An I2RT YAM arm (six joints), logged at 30 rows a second.
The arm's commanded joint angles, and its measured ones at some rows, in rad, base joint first. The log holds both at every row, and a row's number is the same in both.
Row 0, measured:
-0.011 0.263 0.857 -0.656 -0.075 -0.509
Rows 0 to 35, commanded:
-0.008 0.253 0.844 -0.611 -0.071 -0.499
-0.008 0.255 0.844 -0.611 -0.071 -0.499
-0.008 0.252 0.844 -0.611 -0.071 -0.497
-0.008 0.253 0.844 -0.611 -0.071 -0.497
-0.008 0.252 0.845 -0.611 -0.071 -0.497
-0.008 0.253 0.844 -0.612 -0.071 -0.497
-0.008 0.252 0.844 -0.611 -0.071 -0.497
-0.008 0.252 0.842 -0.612 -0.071 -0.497
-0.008 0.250 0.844 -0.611 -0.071 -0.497
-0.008 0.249 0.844 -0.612 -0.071 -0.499
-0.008 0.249 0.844 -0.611 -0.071 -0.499
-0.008 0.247 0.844 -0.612 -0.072 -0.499
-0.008 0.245 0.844 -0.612 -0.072 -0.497
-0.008 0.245 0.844 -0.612 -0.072 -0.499
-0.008 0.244 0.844 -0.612 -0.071 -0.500
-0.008 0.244 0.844 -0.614 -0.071 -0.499
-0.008 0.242 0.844 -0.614 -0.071 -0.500
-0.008 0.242 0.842 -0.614 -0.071 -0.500
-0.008 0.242 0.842 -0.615 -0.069 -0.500
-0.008 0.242 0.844 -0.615 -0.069 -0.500
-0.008 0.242 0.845 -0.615 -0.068 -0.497
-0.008 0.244 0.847 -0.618 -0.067 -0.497
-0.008 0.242 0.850 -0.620 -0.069 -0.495
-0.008 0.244 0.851 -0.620 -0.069 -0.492
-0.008 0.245 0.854 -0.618 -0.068 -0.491
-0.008 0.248 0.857 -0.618 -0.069 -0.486
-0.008 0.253 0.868 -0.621 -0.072 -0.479
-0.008 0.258 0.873 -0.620 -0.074 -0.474
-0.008 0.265 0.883 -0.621 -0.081 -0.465
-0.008 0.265 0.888 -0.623 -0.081 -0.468
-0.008 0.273 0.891 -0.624 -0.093 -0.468
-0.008 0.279 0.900 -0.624 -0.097 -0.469
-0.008 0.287 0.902 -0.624 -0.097 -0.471
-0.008 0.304 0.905 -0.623 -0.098 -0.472
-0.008 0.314 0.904 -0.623 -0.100 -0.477
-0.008 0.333 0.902 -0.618 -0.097 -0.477
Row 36, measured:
-0.011 0.274 0.871 -0.656 -0.084 -0.494
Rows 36 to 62, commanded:
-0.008 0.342 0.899 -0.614 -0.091 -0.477
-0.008 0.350 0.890 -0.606 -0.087 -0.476
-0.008 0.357 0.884 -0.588 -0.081 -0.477
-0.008 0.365 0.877 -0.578 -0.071 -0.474
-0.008 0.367 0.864 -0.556 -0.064 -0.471
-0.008 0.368 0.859 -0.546 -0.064 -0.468
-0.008 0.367 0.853 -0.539 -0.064 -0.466
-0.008 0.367 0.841 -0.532 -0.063 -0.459
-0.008 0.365 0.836 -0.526 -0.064 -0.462
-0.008 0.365 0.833 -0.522 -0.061 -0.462
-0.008 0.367 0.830 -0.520 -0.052 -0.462
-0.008 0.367 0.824 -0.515 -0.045 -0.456
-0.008 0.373 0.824 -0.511 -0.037 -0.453
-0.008 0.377 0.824 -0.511 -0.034 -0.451
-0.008 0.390 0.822 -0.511 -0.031 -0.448
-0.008 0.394 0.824 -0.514 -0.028 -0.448
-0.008 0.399 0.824 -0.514 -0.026 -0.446
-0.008 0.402 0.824 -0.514 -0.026 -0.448
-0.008 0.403 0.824 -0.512 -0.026 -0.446
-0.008 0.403 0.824 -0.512 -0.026 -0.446
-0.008 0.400 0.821 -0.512 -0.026 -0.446
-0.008 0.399 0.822 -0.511 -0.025 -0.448
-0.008 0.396 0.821 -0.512 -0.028 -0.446
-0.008 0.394 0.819 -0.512 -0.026 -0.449
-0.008 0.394 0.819 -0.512 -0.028 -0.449
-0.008 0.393 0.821 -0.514 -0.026 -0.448
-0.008 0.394 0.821 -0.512 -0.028 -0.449
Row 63, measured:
-0.011 0.395 0.829 -0.565 -0.034 -0.468
